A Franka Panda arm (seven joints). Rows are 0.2 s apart.
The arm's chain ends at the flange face. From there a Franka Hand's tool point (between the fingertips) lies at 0.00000 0.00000 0.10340 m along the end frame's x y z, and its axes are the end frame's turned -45 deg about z.
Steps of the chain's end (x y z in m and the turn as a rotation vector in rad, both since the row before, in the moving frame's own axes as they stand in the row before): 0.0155 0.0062 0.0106 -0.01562 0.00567 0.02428; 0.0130 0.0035 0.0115 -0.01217 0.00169 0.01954; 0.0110 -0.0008 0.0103 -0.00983 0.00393 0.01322; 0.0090 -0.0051 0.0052 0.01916 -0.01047 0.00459; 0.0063 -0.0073 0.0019 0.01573 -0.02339 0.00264; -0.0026 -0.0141 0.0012 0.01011 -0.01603 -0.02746
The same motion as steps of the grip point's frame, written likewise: 0.0058 0.0169 0.0106 -0.01505 -0.00704 0.02428; 0.0059 0.0127 0.0115 -0.00980 -0.00741 0.01954; 0.0079 0.0082 0.0103 -0.00973 -0.00417 0.01322; 0.0106 0.0006 0.0052 0.02095 0.00614 0.00459; 0.0091 -0.0036 0.0019 0.02766 -0.00542 0.00264; 0.0077 -0.0137 0.0012 0.01848 -0.00419 -0.02746
